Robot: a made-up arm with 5 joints.
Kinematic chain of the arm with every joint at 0, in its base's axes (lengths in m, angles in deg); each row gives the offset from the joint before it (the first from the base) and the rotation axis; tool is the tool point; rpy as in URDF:
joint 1: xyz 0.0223 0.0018 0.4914 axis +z
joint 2: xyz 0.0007 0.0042 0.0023 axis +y
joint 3: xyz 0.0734 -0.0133 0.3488 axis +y
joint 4: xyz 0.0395 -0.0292 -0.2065 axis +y
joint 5: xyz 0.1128 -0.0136 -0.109 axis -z
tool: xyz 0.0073 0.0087 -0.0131 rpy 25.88 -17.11 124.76
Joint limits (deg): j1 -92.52..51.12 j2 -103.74..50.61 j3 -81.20..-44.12 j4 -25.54..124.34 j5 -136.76..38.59
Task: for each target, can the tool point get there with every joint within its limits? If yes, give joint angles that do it. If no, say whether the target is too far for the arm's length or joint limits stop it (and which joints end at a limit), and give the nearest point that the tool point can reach.
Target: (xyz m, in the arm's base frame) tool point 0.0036 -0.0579 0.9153
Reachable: yes | joints -67.01 -62.27 -51.46 39.66 -39.20
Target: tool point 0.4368 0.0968 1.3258
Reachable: no: too far | nearest point 0.3026 0.0660 1.0560 | short by 0.303 m
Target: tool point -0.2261 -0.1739 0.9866
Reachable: yes | joints 27.22 -79.00 -70.82 -4.66 -75.70
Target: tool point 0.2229 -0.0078 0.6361
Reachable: yes | joints 10.64 -13.08 -51.10 104.61 -101.62
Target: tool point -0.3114 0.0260 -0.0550
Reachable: no: joint limits stop it (at a limit: joint 1, joint 2, joint 3, joint 5) | nearest point -0.0376 -0.2308 0.3048 | short by 0.520 m
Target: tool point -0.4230 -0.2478 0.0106
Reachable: no: joint limits stop it (at a limit: joint 1, joint 2, joint 3, joint 5) | nearest point -0.0408 -0.3034 0.2765 | short by 0.469 m
